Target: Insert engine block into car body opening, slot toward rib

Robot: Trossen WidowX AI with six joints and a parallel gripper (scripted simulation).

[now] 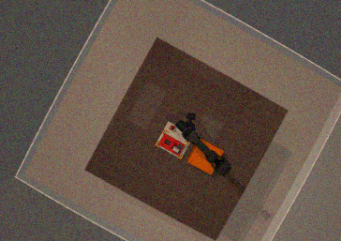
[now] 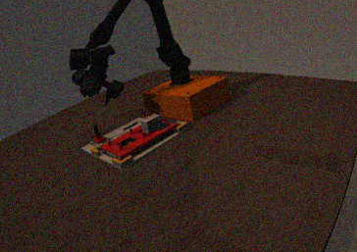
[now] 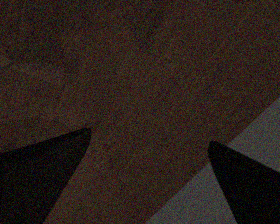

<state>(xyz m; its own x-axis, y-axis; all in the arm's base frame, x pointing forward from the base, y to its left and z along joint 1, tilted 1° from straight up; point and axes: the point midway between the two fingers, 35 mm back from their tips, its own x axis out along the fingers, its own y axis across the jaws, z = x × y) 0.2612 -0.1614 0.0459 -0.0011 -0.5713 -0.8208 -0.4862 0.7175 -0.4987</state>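
Right now the engine block is 1 cm behind my gripper tip, 28 cm to the left of it and 6 cm below it. Round my gripper tip: upright peg 10 cm ahead, 14 cm to the left, 6 cm below.
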